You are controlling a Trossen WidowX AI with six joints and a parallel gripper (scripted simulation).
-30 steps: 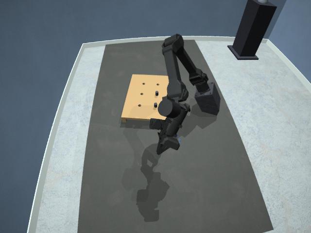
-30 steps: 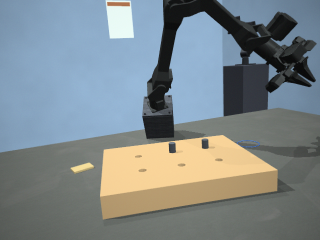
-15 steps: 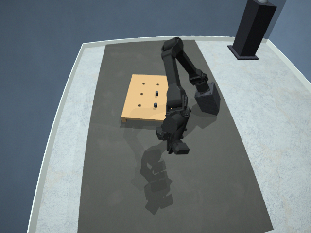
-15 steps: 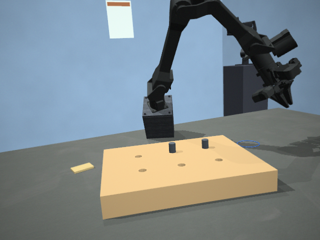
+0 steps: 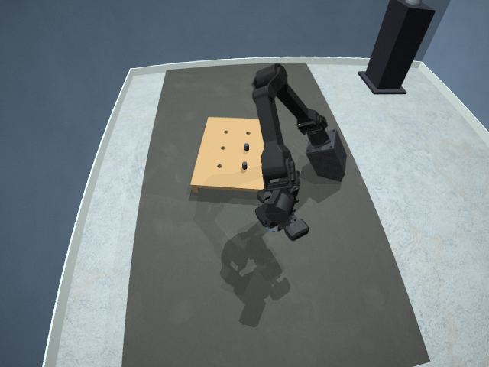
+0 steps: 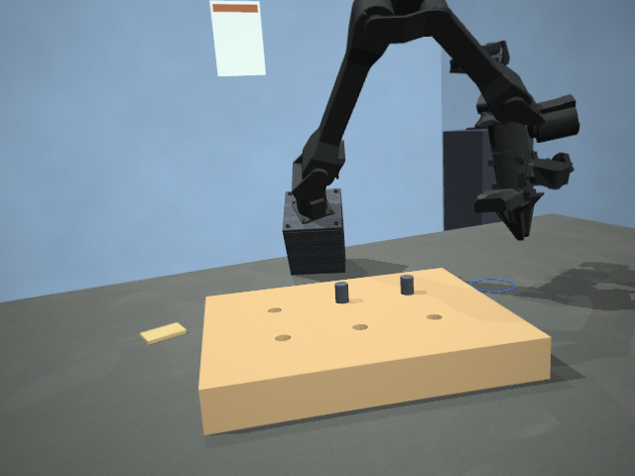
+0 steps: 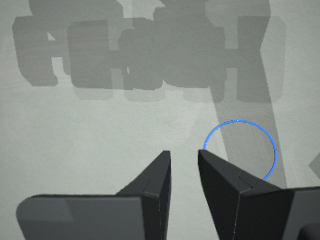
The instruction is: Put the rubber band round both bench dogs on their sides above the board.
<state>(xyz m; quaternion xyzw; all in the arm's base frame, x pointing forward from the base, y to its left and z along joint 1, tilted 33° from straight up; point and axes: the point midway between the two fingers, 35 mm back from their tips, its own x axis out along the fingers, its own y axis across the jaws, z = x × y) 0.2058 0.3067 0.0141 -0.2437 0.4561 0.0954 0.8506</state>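
The tan wooden board is 38 cm to the right of my hand, 10 cm ahead of it and 8 cm below it. The rest, counted from my hand: small tan block: 60 cm to the right, 11 cm below, 9 cm behind.
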